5 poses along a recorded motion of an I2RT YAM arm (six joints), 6.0 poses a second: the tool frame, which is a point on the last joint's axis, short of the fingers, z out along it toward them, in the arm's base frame.
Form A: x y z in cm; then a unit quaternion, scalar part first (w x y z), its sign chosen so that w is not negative.
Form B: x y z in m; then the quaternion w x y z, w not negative. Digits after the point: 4 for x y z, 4 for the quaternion.
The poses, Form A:
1: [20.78, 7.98, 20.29, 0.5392, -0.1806, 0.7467, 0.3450]
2: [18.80, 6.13, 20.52, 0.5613, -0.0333, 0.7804, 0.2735]
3: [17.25, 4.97, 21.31, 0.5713, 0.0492, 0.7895, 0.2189]
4: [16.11, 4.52, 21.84, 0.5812, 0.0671, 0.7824, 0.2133]
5: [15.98, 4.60, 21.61, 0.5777, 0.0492, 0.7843, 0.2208]
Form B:
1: [0.2078, 0.0798, 0.2029, 0.5392, -0.1806, 0.7467, 0.3450]
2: [0.1880, 0.0613, 0.2052, 0.5613, -0.0333, 0.7804, 0.2735]
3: [0.1725, 0.0497, 0.2131, 0.5713, 0.0492, 0.7895, 0.2189]
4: [0.1611, 0.0452, 0.2184, 0.5812, 0.0671, 0.7824, 0.2133]
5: [0.1598, 0.0460, 0.2161, 0.5777, 0.0492, 0.7843, 0.2208]
